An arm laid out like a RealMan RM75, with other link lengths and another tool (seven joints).
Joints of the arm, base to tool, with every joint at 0 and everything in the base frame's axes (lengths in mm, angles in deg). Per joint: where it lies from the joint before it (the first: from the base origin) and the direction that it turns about. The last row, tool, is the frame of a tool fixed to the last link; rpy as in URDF.
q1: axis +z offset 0 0 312.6
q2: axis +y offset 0 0 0
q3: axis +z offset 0 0 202.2
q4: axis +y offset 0 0 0
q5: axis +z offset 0 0 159.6
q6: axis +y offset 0 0 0
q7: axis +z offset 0 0 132.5
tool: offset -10 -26 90 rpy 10.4 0 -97
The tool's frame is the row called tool.
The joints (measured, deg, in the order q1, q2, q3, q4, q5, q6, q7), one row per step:
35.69, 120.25, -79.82, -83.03, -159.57, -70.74, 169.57
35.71, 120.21, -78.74, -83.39, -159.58, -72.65, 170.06
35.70, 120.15, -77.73, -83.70, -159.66, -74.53, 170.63
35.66, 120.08, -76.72, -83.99, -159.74, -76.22, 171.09
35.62, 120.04, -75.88, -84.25, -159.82, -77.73, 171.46
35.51, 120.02, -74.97, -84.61, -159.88, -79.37, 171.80
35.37, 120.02, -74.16, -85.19, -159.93, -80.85, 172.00
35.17, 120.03, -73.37, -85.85, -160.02, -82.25, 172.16
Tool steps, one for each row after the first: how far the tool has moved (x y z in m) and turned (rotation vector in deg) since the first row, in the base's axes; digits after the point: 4 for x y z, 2 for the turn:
0.0045, -0.0034, 0.0020, -0.26, 0.33, -1.74
0.0094, -0.0071, 0.0039, -0.51, 0.61, -3.57
0.0140, -0.0104, 0.0061, -0.66, 0.87, -5.24
0.0179, -0.0136, 0.0077, -0.87, 1.07, -6.69
0.0220, -0.0174, 0.0094, -1.11, 1.32, -8.20
0.0248, -0.0206, 0.0114, -1.25, 1.52, -9.32
0.0274, -0.0238, 0.0137, -1.31, 1.69, -10.34

